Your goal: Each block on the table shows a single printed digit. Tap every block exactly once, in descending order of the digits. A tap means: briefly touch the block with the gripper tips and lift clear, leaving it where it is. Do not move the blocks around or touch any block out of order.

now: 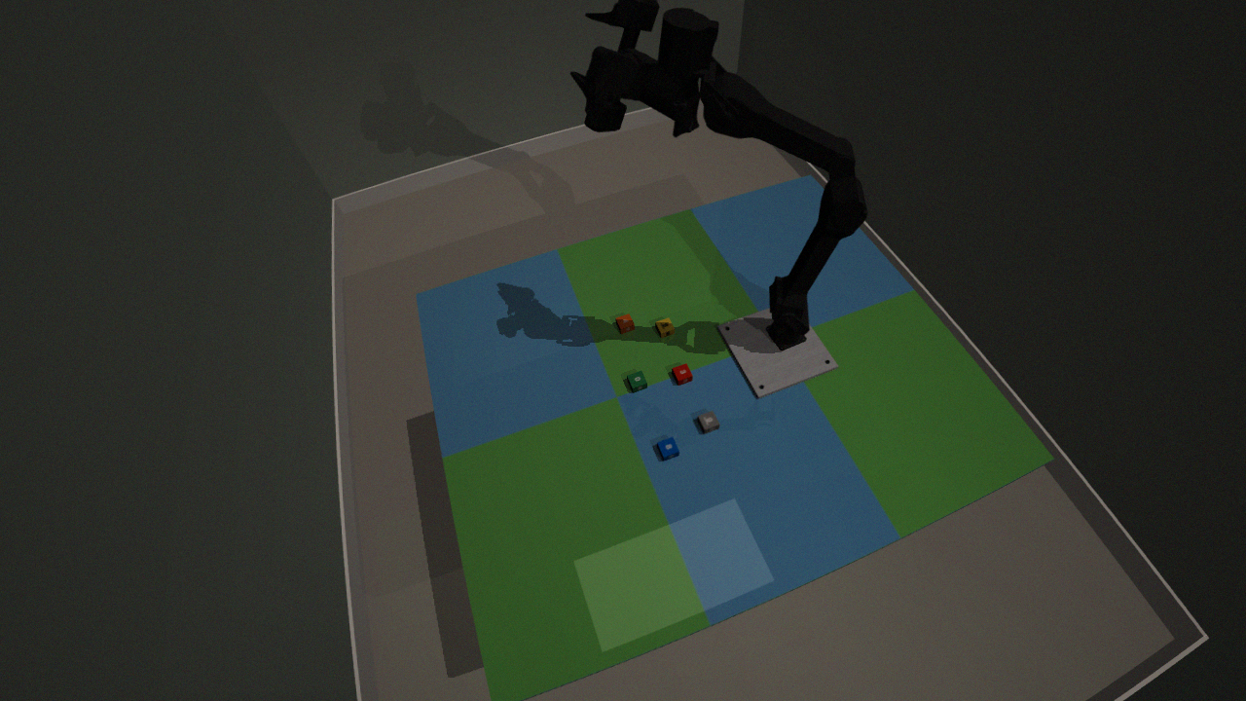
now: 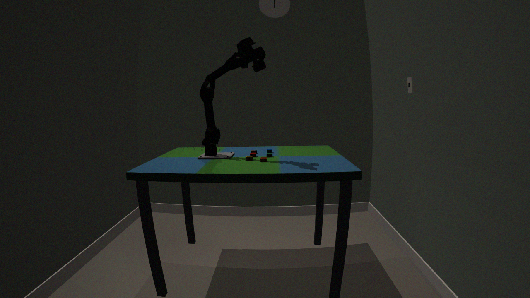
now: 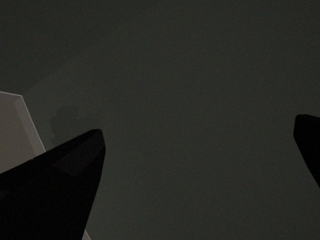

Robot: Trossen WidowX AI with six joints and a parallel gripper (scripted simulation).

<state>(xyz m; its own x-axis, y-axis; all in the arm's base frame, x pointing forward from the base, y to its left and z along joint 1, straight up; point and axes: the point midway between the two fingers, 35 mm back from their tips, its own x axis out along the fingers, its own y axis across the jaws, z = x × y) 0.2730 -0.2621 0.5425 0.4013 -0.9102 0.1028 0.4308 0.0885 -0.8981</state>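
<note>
Now: the grey block 4 cm behind my gripper tip, 40 cm to the left of it and 55 cm below it. Round my gripper tip: yellow block (6 cm behind, 17 cm to the left, 55 cm below); then dark green block (5 cm ahead, 27 cm to the left, 55 cm below); then orange block (1 cm ahead, 12 cm to the left, 55 cm below).
</note>
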